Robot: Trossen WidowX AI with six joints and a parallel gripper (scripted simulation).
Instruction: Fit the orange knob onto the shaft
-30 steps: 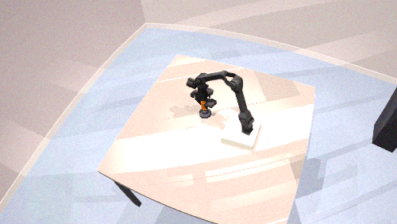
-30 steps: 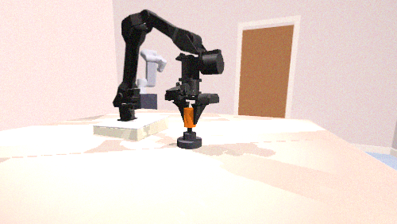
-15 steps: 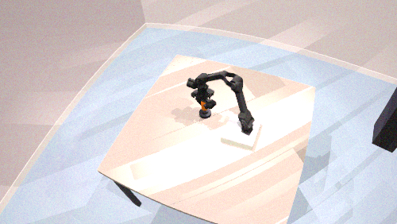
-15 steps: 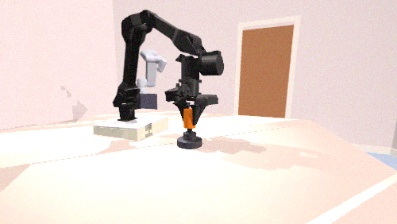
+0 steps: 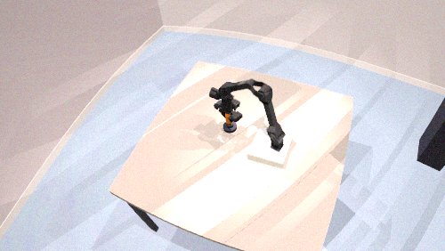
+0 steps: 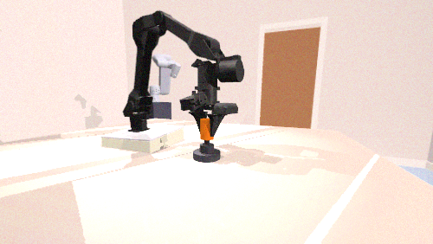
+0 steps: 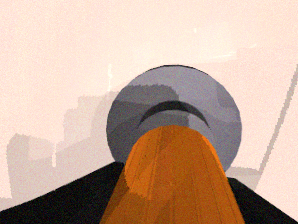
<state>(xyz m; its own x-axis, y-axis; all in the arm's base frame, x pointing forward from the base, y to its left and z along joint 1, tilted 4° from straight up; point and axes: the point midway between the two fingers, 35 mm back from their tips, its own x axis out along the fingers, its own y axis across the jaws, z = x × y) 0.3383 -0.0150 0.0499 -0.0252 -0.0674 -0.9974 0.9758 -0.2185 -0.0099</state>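
Right now my gripper tip is 2 cm below the orange knob. Round my gripper tip: pedestal: 4 cm below.
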